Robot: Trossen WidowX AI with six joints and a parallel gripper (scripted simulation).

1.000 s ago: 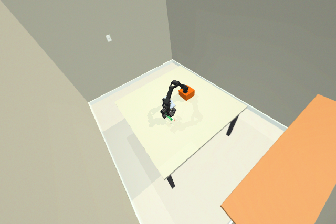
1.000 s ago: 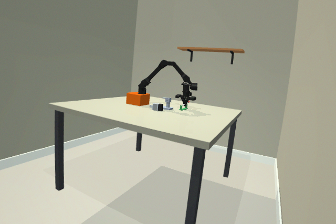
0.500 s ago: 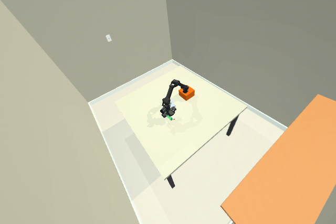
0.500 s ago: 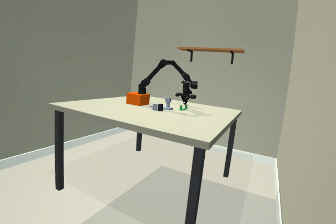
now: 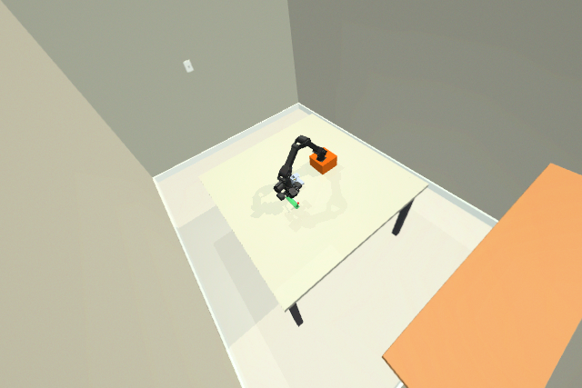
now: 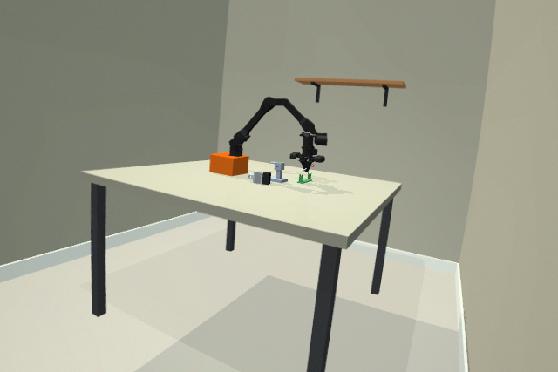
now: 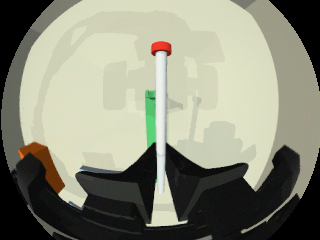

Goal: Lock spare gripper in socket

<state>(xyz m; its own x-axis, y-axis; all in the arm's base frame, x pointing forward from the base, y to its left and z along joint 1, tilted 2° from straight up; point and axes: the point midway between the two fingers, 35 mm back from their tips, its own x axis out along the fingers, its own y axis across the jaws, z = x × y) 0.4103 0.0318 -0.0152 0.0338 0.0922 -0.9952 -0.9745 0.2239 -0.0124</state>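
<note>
Now: gripper tip 200 mm past the spare gripper, 220 mm to the left of it and 20 mm above it. From my gripper tip the other things lie so: grey mount 140 mm behind, 90 mm to the right.
</note>
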